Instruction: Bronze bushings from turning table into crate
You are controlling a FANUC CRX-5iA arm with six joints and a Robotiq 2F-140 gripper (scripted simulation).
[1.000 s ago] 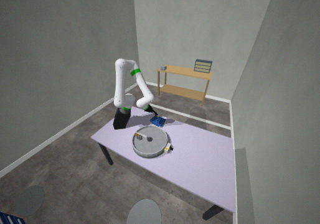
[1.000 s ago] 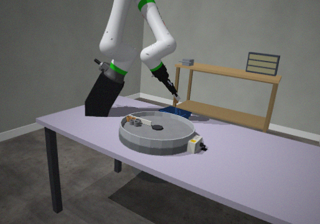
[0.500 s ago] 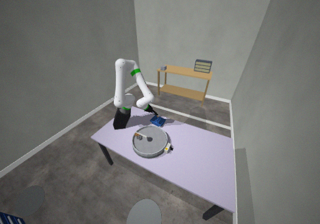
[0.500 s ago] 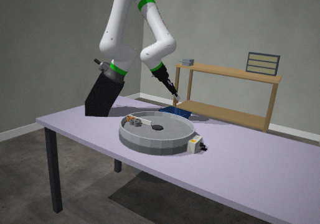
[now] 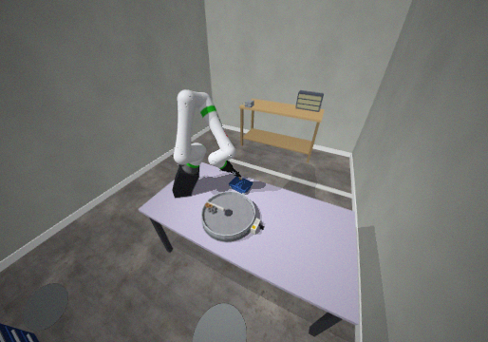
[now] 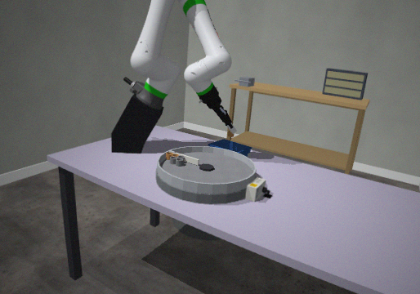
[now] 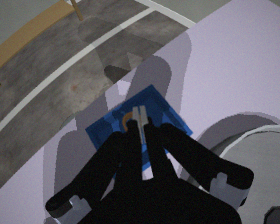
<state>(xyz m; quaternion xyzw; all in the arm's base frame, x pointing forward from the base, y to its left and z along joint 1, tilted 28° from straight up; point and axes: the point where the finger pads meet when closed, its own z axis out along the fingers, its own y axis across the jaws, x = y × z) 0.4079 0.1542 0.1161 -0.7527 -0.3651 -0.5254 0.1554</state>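
Right now my hand is 20 mm to the right of the blue crate and 130 mm above it. Also, from my hand: round grey turning table (30 mm ahead, 340 mm to the right, 100 mm below).
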